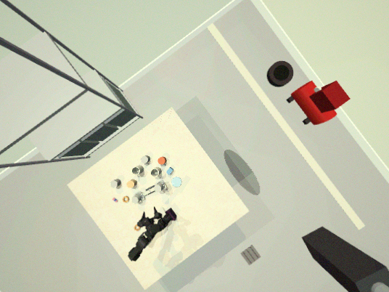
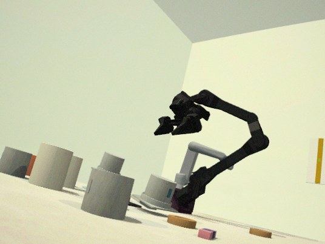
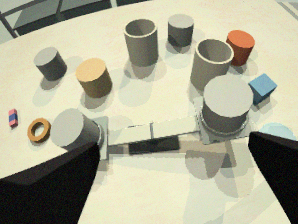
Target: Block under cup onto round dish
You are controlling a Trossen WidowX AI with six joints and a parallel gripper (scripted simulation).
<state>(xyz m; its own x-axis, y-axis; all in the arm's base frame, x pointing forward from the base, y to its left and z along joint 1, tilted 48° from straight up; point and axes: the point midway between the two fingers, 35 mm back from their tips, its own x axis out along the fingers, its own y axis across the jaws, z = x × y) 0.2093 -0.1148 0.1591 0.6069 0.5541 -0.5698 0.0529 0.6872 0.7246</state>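
Now: the pale block 20 cm below my gripper tip, 15 cm to the left of it and 10 cm ahead of it. The rest, counted from my gripper tip: balance beam (21 cm below, 10 cm ahead, 2 cm to the left); then balance (22 cm below, 10 cm ahead, 2 cm to the left); then tan cylinder (23 cm ahead, 21 cm below, 13 cm to the left).
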